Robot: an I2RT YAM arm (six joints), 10 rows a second.
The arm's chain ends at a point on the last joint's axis. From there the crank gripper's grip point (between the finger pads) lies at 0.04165 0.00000 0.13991 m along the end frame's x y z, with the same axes.
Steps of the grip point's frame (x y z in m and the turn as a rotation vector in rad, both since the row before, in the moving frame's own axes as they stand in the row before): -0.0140, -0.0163, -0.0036, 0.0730, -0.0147, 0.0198; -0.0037, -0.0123, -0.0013, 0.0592, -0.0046, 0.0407; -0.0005, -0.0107, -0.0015, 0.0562, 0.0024, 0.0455; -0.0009, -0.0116, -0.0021, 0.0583, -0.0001, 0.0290; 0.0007, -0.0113, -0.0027, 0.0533, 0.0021, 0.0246; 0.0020, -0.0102, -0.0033, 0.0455, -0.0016, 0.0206; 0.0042, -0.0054, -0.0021, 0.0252, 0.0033, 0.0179; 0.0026, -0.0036, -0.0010, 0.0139, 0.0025, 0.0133; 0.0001, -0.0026, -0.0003, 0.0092, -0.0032, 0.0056
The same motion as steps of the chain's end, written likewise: -0.0120, -0.0069, -0.0039, 0.0730, -0.0147, 0.0198; -0.0032, -0.0057, -0.0013, 0.0592, -0.0046, 0.0407; -0.0010, -0.0047, -0.0012, 0.0562, 0.0024, 0.0455; -0.0010, -0.0047, -0.0019, 0.0583, -0.0001, 0.0290; 0.0003, -0.0049, -0.0024, 0.0533, 0.0021, 0.0246; 0.0022, -0.0047, -0.0032, 0.0455, -0.0016, 0.0206; 0.0037, -0.0026, -0.0019, 0.0252, 0.0033, 0.0179; 0.0022, -0.0022, -0.0009, 0.0139, 0.0025, 0.0133; 0.0005, -0.0015, -0.0004, 0.0092, -0.0032, 0.0056
